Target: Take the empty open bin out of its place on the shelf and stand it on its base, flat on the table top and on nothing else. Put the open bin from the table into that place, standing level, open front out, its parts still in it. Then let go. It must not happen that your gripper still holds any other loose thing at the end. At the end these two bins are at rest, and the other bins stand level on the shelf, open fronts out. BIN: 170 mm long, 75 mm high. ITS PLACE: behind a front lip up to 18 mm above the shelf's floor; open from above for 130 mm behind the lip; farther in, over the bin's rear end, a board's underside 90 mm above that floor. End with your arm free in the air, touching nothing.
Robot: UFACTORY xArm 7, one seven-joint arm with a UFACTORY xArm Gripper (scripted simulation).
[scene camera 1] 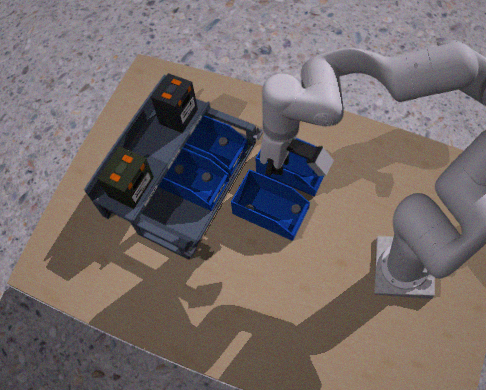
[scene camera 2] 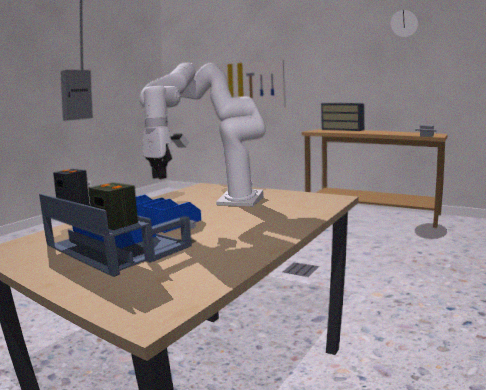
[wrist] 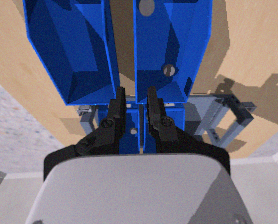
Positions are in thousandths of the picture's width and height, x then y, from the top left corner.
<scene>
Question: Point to a blue open bin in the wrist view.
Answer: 635, 498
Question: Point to a blue open bin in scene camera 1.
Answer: At 612, 422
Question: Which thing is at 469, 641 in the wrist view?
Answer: A blue open bin.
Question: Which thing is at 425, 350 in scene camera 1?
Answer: A blue open bin.
</scene>
